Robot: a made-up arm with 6 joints.
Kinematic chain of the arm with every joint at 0, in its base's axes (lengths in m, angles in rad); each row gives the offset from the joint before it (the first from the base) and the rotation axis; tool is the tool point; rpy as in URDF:
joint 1: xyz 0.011 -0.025 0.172 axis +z
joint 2: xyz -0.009 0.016 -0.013 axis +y
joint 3: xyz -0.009 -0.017 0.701 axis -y
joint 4: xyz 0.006 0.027 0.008 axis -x
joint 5: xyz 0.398 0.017 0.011 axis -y
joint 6: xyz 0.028 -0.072 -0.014 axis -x
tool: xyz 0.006 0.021 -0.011 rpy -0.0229 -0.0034 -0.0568
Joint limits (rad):
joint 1: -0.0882..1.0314
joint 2: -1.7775..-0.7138
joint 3: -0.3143..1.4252
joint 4: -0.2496..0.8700
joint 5: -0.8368..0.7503
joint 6: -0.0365..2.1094
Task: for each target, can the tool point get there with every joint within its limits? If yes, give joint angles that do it. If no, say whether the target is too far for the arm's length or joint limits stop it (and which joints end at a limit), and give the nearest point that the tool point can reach.
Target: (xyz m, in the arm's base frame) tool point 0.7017 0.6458 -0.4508
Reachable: no: joint limits stop it (at a limit: joint 1, joint 2, joint 3, joint 4) | nearest point -0.0713 -0.0286 0.8041 | short by 1.621 m
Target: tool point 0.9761 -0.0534 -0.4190
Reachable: no: joint limits stop it (at a limit: joint 1, joint 2, joint 3, joint 4, joint 5) | nearest point 0.0012 -0.1167 0.8028 | short by 1.564 m
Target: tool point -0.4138 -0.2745 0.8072
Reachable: yes | joints 0.4954 -1.1749 0.0504 0.0120 -0.4430 0.5668
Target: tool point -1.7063 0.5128 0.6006
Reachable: no: too far | nearest point -1.1108 0.0837 0.4413 | short by 0.751 m
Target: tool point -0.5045 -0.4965 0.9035
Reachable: yes | joints 0.7012 -1.1248 0.4958 0.4634 0.5325 1.2132
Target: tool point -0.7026 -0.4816 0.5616
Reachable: yes | joints 0.5607 -1.6020 0.1848 0.7634 0.6247 0.7556
